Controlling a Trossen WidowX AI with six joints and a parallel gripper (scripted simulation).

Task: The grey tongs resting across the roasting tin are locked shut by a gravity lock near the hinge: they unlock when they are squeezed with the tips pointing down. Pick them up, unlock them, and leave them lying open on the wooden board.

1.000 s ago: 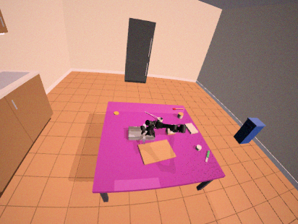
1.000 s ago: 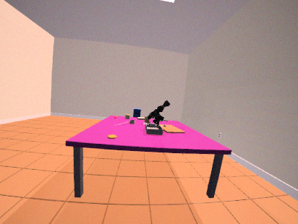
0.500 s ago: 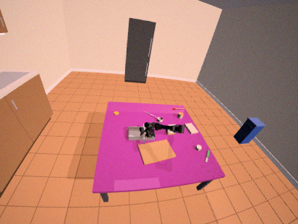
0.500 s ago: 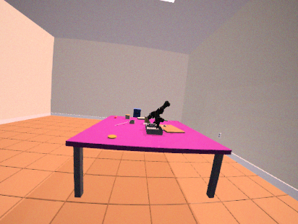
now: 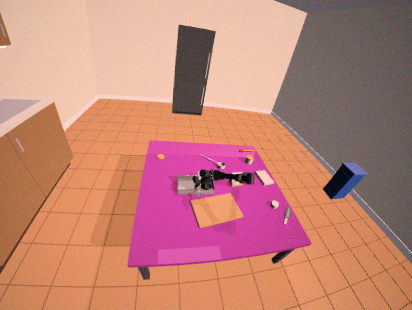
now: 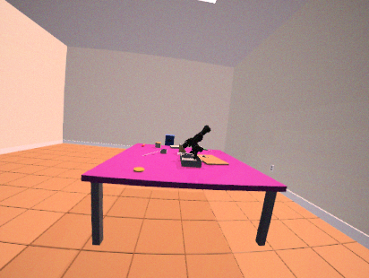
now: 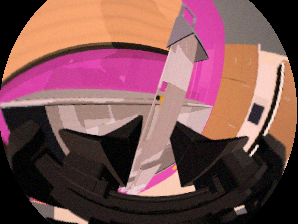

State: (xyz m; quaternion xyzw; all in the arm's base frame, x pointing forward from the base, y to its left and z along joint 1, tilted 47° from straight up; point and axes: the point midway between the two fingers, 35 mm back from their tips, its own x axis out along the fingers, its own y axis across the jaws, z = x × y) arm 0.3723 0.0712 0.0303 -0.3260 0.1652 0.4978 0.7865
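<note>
The grey roasting tin lies 50 mm to the right of my gripper tip. From my gripper tip the other things lie so: white roll: 660 mm behind, 210 mm to the left, 10 mm below; then orange disc: 460 mm to the right, 300 mm ahead, 20 mm below; then wooden board: 190 mm to the left, 130 mm behind, 20 mm below.
</note>
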